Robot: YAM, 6 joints.
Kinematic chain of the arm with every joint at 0, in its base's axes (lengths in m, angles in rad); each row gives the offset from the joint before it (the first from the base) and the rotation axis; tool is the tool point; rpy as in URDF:
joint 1: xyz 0 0 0.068 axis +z
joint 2: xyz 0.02 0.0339 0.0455 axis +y
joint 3: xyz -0.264 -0.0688 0 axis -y
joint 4: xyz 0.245 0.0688 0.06 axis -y
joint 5: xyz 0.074 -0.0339 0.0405 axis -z
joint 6: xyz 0.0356 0 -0.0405 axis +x
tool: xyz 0 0 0 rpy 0 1.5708 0
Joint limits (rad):
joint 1: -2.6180..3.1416
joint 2: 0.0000..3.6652
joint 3: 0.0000..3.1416
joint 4: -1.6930..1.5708
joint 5: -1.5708..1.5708
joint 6: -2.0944..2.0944
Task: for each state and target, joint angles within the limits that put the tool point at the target. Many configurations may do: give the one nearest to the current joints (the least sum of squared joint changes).
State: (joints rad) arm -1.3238 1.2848 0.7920 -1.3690 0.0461 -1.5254
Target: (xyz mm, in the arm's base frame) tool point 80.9 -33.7 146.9
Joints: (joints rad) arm -0.5009 1.2691 0.4677 -1.4471 -0.2640 -1.5254
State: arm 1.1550 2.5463 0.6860 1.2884 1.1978 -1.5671
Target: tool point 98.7 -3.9 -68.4
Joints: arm 0.3138 2.8682 0.2228 1.1386 1.2873 -1.5671
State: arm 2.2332 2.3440 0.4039 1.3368 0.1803 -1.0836
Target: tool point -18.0 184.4 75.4
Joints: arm 1.7254 1.9112 0.0010 1.5708 0.3028 -1.0836
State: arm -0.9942 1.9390 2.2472 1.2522 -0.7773 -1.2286
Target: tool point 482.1 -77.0 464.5
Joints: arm -0.2071 2.2858 2.3060 1.0205 -0.7310 -1.2286
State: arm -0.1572 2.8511 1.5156 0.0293 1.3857 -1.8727
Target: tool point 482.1 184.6 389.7
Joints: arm 0.4315 2.2494 2.2272 0.2136 1.2659 -1.8727
